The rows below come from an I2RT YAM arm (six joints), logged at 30 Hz.
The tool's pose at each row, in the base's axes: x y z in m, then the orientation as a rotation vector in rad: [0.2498, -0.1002, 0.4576, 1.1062, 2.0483, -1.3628]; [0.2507, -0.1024, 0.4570, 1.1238, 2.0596, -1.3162]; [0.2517, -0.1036, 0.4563, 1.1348, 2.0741, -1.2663]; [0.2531, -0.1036, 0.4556, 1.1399, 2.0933, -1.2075]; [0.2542, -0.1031, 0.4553, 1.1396, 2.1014, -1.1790]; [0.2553, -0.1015, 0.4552, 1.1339, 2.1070, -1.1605]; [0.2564, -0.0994, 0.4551, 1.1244, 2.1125, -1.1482]
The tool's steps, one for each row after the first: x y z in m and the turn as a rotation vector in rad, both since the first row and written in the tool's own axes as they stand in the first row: [-0.0009, 0.0006, 0.0022, -0.0287, 0.0170, 0.0167]; [-0.0014, 0.0016, 0.0035, -0.0619, 0.0325, 0.0299]; [-0.0018, 0.0031, 0.0037, -0.1033, 0.0483, 0.0408]; [-0.0020, 0.0043, 0.0033, -0.1241, 0.0538, 0.0457]; [-0.0020, 0.0055, 0.0018, -0.1394, 0.0542, 0.0466]; [-0.0017, 0.0069, -0.0001, -0.1515, 0.0522, 0.0440]
